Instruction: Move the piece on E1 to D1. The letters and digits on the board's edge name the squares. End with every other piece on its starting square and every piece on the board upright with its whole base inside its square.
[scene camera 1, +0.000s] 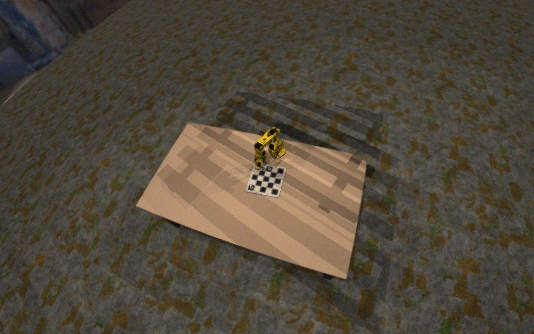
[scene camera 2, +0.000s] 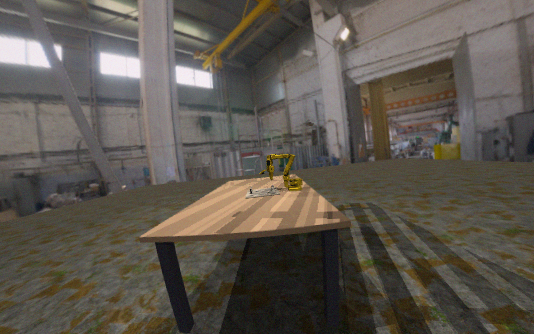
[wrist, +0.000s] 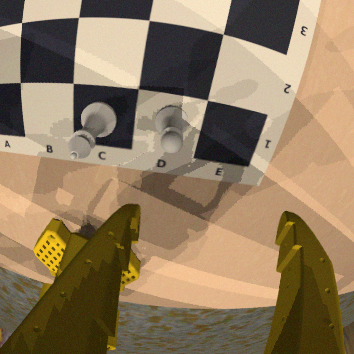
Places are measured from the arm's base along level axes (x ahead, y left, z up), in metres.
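Where they show: hand, tool point: (scene camera 1: 263, 162) (scene camera 2: 271, 179) (wrist: 138, 218); arm's base, link origin: (scene camera 1: 276, 154) (scene camera 2: 292, 189).
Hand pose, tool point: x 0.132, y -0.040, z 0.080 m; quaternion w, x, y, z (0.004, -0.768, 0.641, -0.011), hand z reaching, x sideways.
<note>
Each offset is from my tool point to the centre of the thing. "spot": to the spot under its first point. Level surfaces: height alone.
The checkered board @(dx +0.073, dy +0.036, dz -0.077 m) (scene camera 1: 264, 194) (wrist: 132, 159) lies on the table. In the wrist view a pale round-headed piece @(dx +0.004, dy -0.010, dz -0.058 m) (wrist: 171, 139) stands upright on D1, its base inside the square. A taller pale piece with a pointed tip @(dx -0.004, dy +0.032, dz -0.052 m) (wrist: 81, 143) stands upright on C1. The dark square E1 @(spot: dx +0.004, dy -0.046, dz -0.074 m) (wrist: 230, 135) is bare. My gripper (wrist: 211, 213) is open, with a wide gap between its two jaws and nothing held. It hangs above the table beside the board's row-1 edge, apart from both pieces. The pieces are too small to identify in the scene views.
A small dark piece (scene camera 1: 251, 187) (scene camera 2: 251, 191) stands at the board's far corner from the arm. The yellow arm (scene camera 1: 266, 137) (scene camera 2: 281, 156) stands beside the board on the wooden table @(dz -0.080 m) (scene camera 1: 220, 200) (scene camera 2: 200, 220). Striped shadows cross the table.
</note>
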